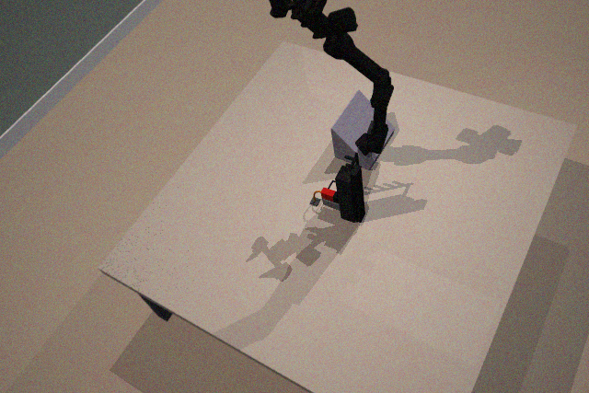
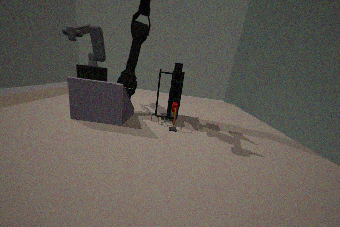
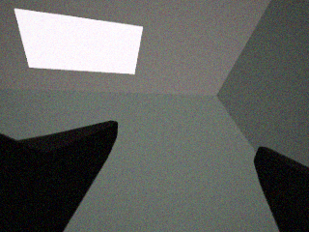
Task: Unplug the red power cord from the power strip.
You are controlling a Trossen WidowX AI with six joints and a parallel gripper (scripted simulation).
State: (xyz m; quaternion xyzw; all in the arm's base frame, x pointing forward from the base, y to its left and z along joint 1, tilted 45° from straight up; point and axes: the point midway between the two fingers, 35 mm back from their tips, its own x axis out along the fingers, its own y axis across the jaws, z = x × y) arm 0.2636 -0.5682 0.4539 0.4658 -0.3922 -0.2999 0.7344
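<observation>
Now: gripper tip 60 mm short of the red plug, 140 mm to the right of it and 760 mm above it. Round my gripper tip: black power strip: 50 mm ahead, 210 mm to the left, 730 mm below.
</observation>
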